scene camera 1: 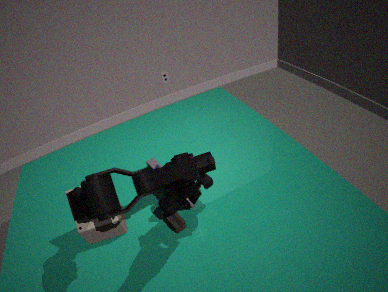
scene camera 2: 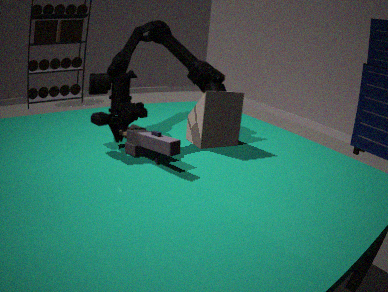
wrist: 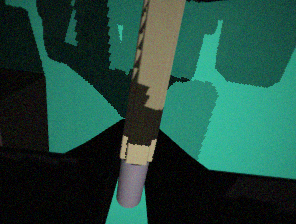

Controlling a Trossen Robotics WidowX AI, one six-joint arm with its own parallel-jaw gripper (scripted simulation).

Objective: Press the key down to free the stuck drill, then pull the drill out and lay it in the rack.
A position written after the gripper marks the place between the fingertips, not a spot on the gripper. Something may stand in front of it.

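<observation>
From scene camera 1 the gripper (scene camera 1: 190, 207) is visible, and it carries a drill. Scene camera 2 shows the gripper (scene camera 2: 119, 141) as well, and the wrist view offers another look at the gripper (wrist: 136, 127).
</observation>
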